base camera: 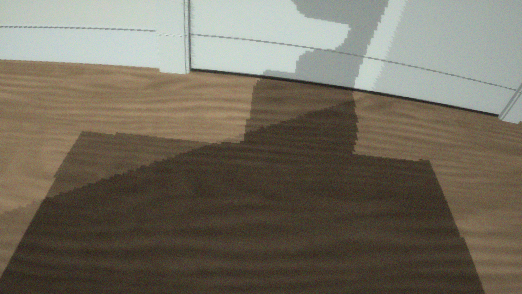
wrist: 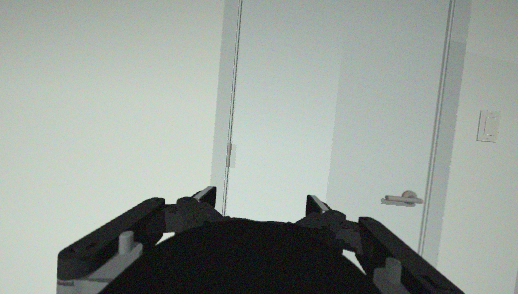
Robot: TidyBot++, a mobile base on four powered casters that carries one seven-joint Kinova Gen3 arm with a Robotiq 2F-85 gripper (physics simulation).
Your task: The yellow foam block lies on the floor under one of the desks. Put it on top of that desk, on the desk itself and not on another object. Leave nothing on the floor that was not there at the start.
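Places are measured from the arm's base along level axes (x ahead, y left, z up), in centimetres.
Where they show: gripper, fingertip midpoint: (wrist: 260, 200).
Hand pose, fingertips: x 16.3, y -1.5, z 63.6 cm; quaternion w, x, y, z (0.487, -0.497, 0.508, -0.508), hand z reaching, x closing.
Things, the pixels of their centre, and the offset from my fingertips. "*": a spot on its surface instead. Level surfaces: height alone.
- lever handle at a spot on its surface: (wrist: 404, 198) * dy -52.4, dx +43.1, dz -10.4 cm
- light switch at the middle of its body: (wrist: 488, 126) dy -85.5, dx +48.4, dz +18.7 cm
- wooden floor at its surface level: dz -103.3 cm
My gripper (wrist: 260, 200) is open, with its two fingertips wide apart at the bottom of the wrist view. Nothing shows between the fingers; a pale door stands beyond them. The yellow foam block does not show in either view, and no desk shows in either view.
A closed white door (base camera: 280, 60) (wrist: 285, 100) stands ahead, with a lever handle (wrist: 404, 198) at its right and a light switch (wrist: 488, 126) on the wall (wrist: 110, 110) beyond. The wooden floor (base camera: 100, 100) carries a large dark shadow reaching the door's foot.
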